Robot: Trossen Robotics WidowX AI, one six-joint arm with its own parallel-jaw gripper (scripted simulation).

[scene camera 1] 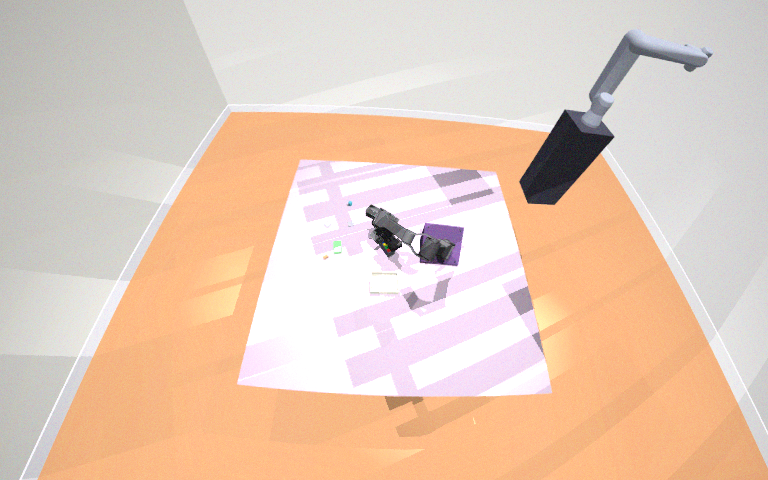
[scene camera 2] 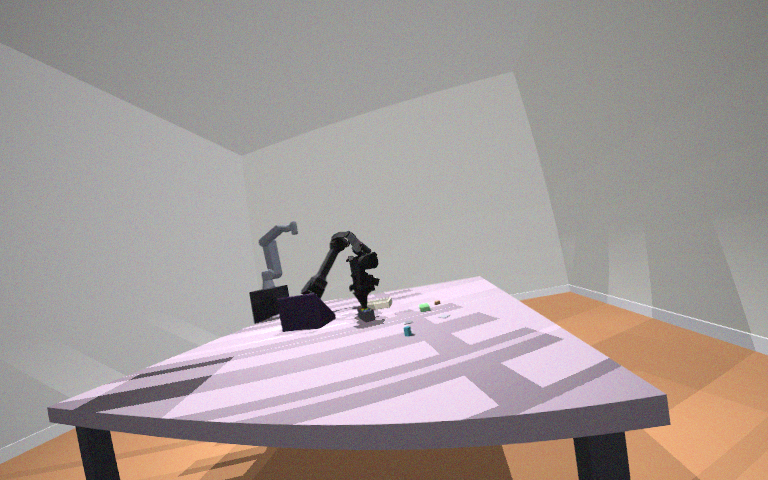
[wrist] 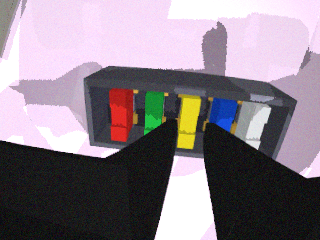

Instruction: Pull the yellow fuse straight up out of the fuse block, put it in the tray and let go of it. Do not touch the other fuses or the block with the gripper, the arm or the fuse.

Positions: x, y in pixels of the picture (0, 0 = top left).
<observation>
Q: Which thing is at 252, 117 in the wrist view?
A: A white fuse.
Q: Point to a yellow fuse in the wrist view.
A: At 190, 104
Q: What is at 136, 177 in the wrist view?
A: My gripper.
</observation>
